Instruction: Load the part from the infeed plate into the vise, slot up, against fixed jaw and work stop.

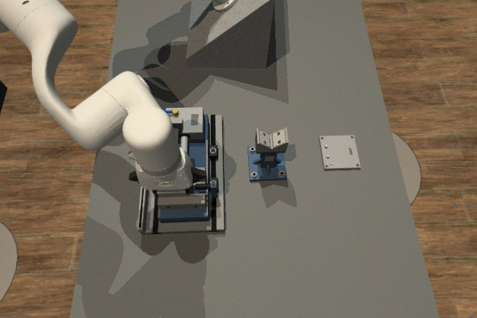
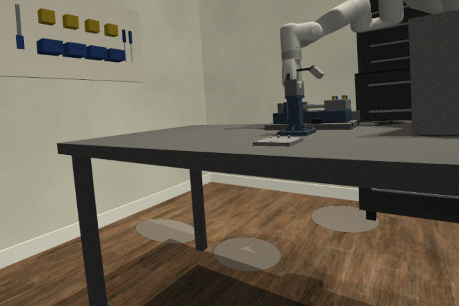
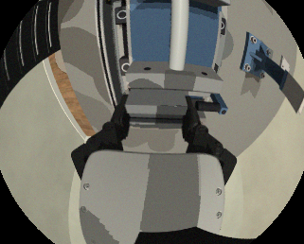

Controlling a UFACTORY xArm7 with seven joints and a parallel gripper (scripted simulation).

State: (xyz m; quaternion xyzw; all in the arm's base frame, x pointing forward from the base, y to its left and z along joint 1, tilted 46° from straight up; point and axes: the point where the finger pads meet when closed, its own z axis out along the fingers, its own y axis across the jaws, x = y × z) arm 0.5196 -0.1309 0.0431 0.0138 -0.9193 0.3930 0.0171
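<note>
Right now my hand is right at the part. Round my hand: moving jaw 3 cm behind, 2 cm to the left, 3 cm below; then fixed jaw 3 cm ahead, 2 cm to the left, 3 cm below; then work stop 7 cm to the left, 2 cm below.
</note>
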